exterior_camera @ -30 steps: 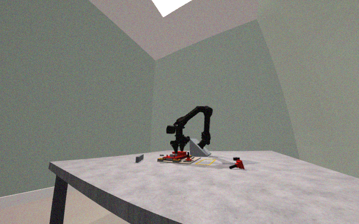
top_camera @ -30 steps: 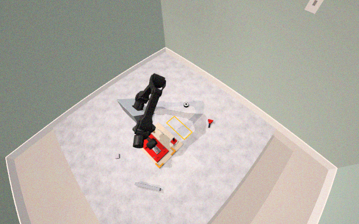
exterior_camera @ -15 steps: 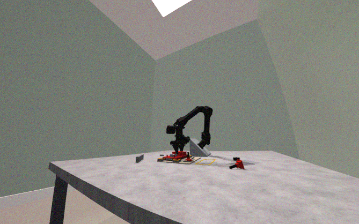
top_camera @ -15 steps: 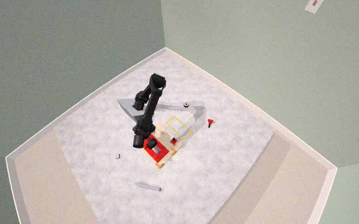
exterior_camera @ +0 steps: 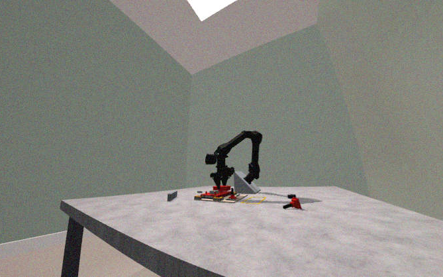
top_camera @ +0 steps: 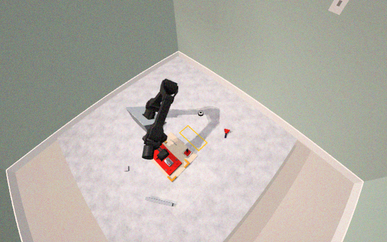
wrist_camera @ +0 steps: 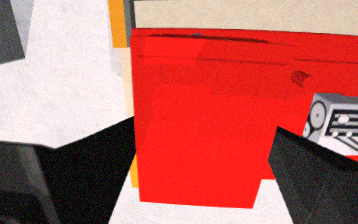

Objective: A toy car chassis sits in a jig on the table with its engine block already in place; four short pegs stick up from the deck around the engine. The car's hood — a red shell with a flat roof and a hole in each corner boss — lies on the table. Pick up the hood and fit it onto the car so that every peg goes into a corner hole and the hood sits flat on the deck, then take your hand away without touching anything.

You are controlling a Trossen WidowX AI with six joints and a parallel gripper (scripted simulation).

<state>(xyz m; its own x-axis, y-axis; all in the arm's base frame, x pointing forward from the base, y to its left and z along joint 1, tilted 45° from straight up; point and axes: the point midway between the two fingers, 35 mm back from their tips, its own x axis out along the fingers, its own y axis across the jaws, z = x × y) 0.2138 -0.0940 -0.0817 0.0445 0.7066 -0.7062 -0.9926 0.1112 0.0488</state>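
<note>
My gripper tip is 10 cm short of the engine block and 2 cm above it. Round my gripper tip: small ring 41 cm to the left, 3 cm below, 2 cm ahead; red hood 1 cm above.
</note>
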